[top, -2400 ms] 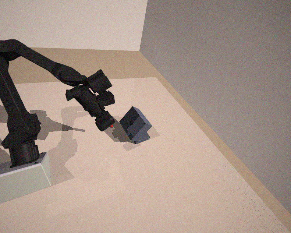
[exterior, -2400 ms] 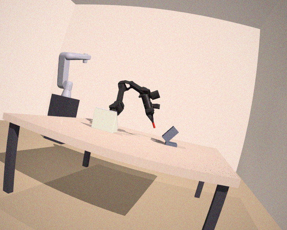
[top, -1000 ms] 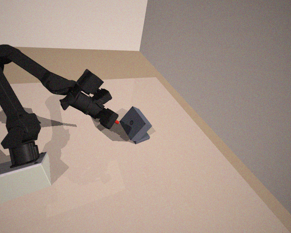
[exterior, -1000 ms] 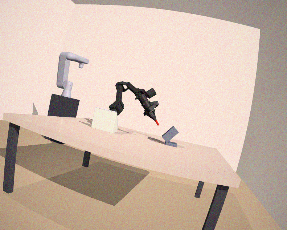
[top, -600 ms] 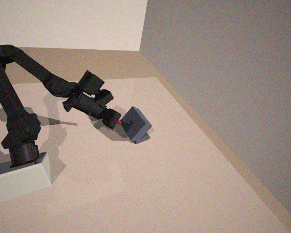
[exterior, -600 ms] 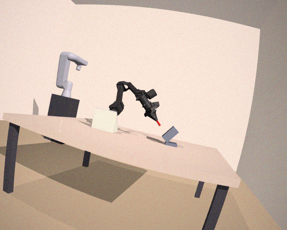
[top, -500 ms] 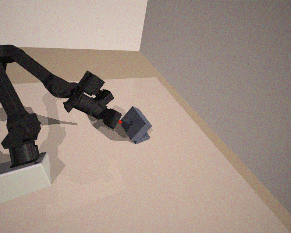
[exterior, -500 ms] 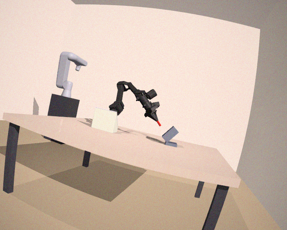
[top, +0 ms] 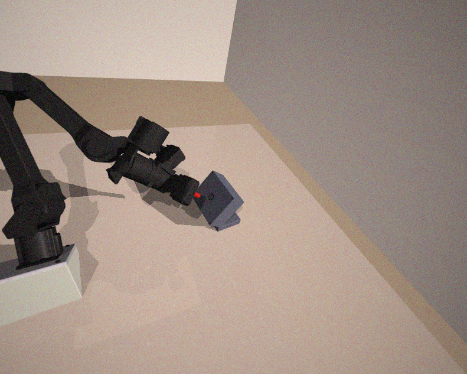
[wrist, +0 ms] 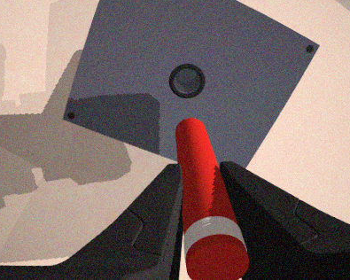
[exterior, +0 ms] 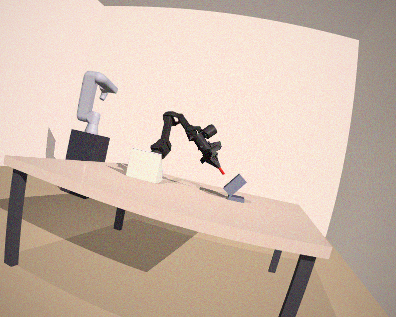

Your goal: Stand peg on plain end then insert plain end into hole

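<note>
Now: gripper tip 100 mm short of the grey-blue sloped panel, 10 mm to the right of it and 70 mm above it. From my gripper tip the other things lie so: red peg: 10 mm behind, 10 mm above; then panel foot: 120 mm ahead, 10 mm to the left, 140 mm below.
</note>
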